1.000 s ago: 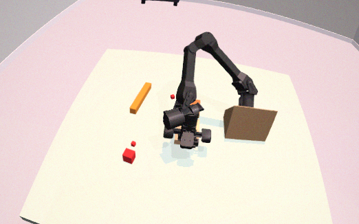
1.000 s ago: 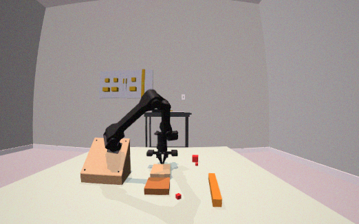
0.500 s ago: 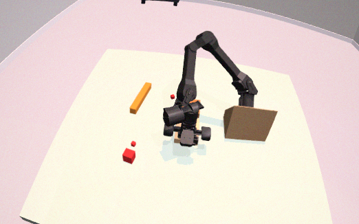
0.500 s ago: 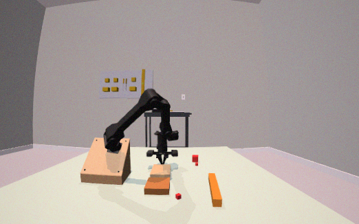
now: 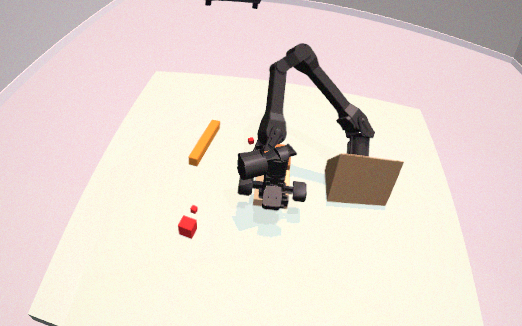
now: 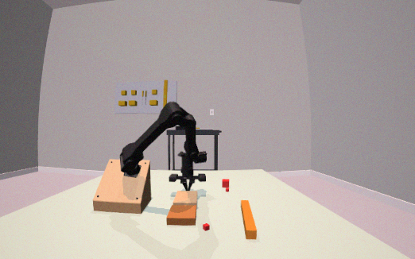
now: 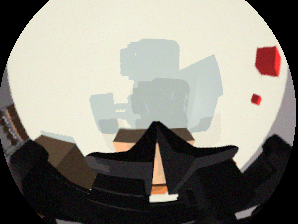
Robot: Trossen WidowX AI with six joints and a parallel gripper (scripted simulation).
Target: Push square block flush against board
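My gripper tip is 8 cm to the left of the cream board and 1 cm below it. Round my gripper tip: square block 1 cm ahead, 23 cm to the right, 1 cm above.
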